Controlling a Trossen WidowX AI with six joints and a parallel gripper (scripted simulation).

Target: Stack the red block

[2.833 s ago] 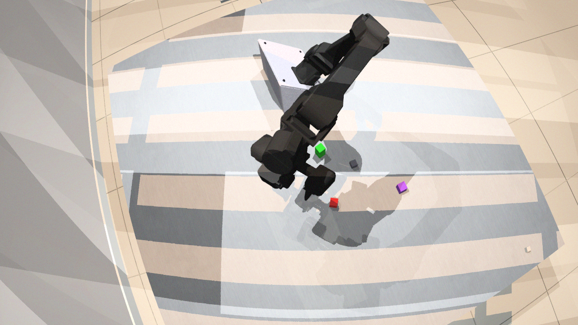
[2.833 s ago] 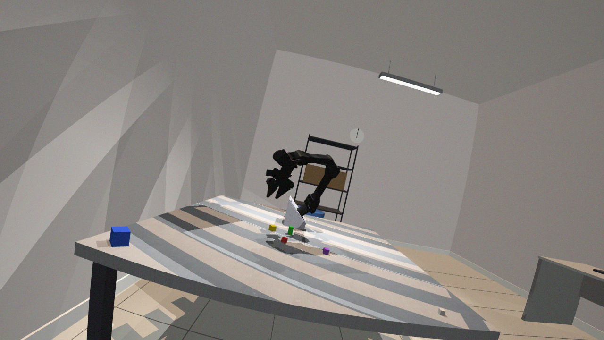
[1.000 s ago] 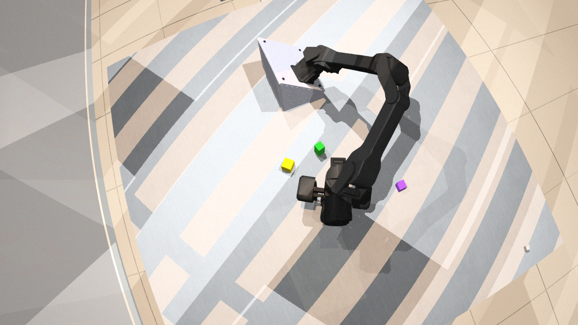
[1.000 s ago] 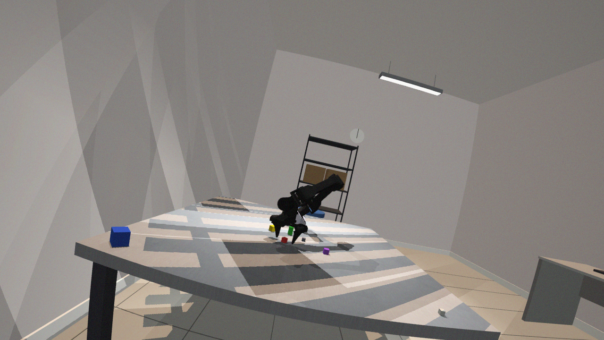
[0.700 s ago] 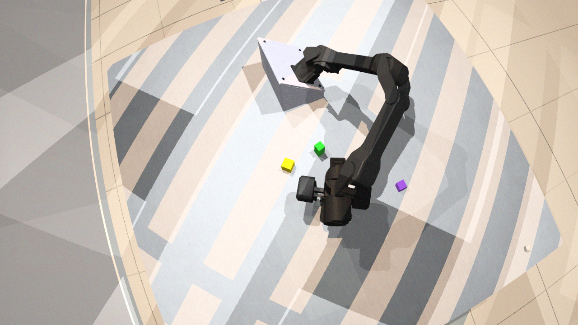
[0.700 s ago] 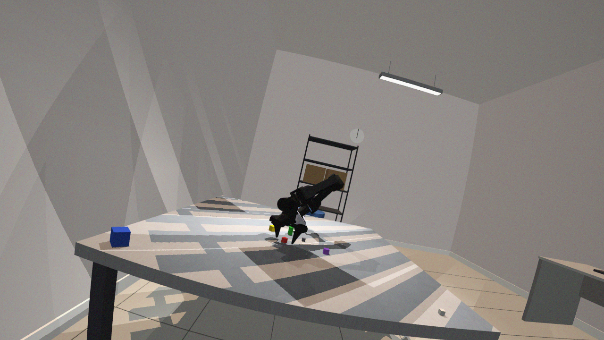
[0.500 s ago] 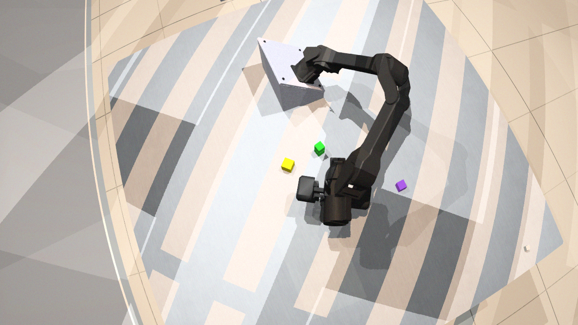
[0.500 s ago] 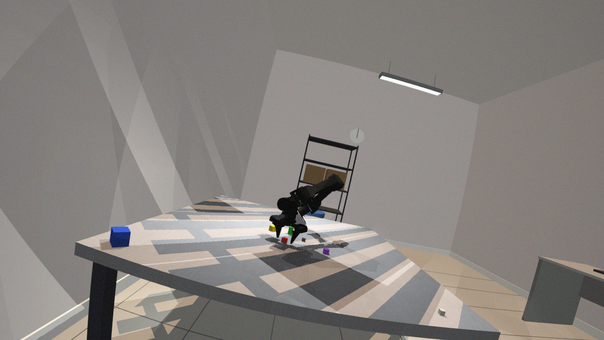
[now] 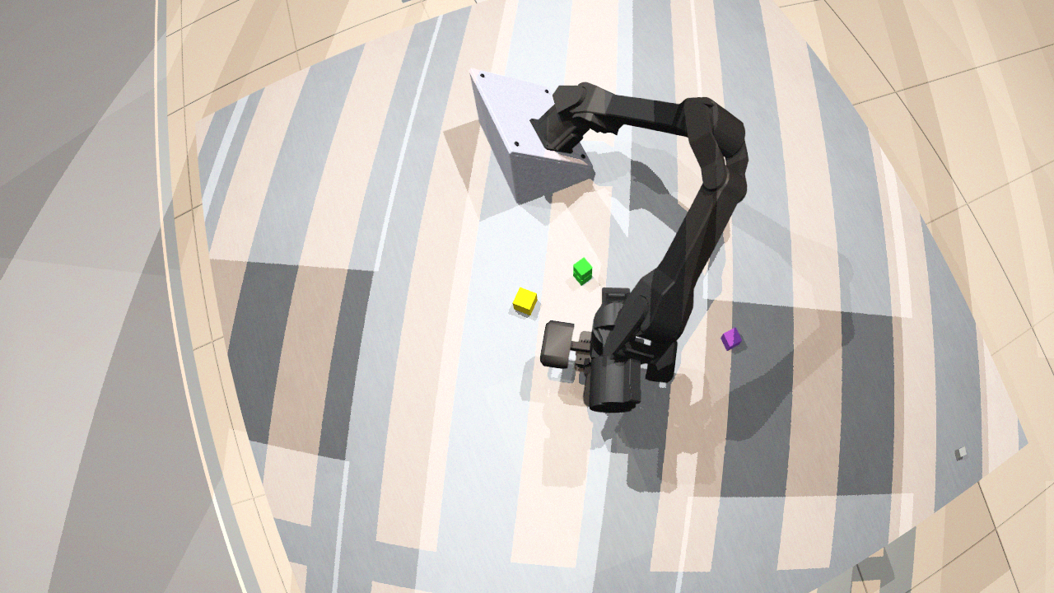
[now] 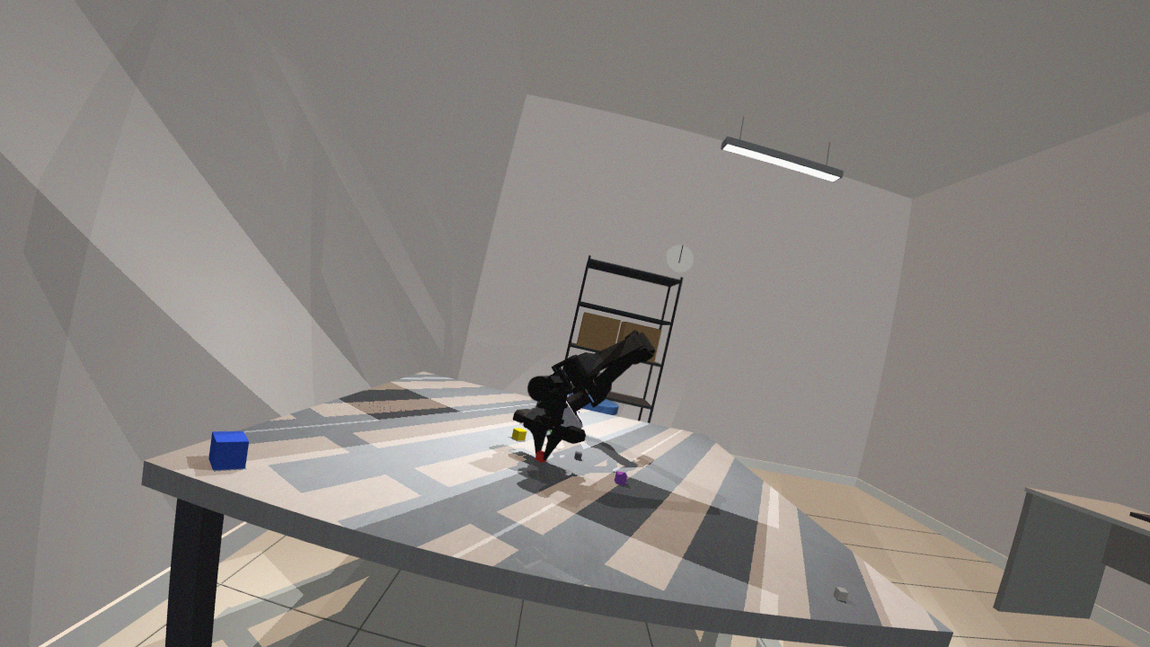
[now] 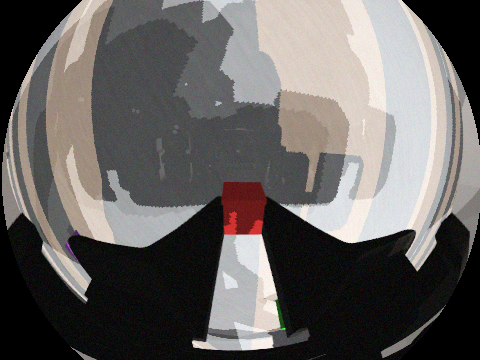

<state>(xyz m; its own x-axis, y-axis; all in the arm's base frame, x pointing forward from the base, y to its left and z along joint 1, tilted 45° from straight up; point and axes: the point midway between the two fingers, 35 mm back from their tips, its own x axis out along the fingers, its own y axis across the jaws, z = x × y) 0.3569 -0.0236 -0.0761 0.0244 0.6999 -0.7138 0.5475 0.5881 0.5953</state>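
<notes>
Now: gripper tip 14 cm past the yellow cube, 7 cm to the left of it and 1 cm below it. Also, from my gripper tip: red block: right at my gripper tip; purple cube: 20 cm to the left, 5 cm ahead, 1 cm above; blue cube: 52 cm to the right, 40 cm ahead, 2 cm above.
</notes>
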